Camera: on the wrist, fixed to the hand. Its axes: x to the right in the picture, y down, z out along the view.
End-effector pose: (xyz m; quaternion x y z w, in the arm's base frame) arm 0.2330 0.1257 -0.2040 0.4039 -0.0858 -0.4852 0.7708
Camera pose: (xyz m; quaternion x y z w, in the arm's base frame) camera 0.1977 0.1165 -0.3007 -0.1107 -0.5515 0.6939 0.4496
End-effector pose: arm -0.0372 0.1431 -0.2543 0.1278 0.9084 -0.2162 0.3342
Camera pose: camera -0.1057 0.0814 -0.2075 0.8821 -0.1810 0.2514 0.3548
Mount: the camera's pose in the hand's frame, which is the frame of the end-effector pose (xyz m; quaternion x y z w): 0.0145 -0.0941 -0.0403 0.0602 -0.1599 0.9852 0.0125
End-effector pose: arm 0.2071 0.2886 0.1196 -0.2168 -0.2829 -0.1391 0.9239
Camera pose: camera 0.2016 0.1857 0.1283 -0.2481 0.0540 0.9602 0.1164
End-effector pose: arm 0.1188 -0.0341 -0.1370 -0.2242 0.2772 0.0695 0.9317
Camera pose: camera 0.1353 -0.1361 -0.1393 0.3375 0.0796 0.9380 0.0010
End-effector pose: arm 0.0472 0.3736 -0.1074 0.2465 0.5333 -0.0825 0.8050
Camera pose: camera -0.0169 0.3136 -0.1620 0.5638 -0.3699 0.7205 0.1618
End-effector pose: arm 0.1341 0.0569 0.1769 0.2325 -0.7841 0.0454 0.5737
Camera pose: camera 0.2053 -0.0176 0.1855 0.7278 0.3279 -0.5758 0.1769
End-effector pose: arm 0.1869 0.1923 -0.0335 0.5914 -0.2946 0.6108 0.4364
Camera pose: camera 0.2523 0.2722 -0.0391 0.1589 0.6193 -0.3607 0.6790
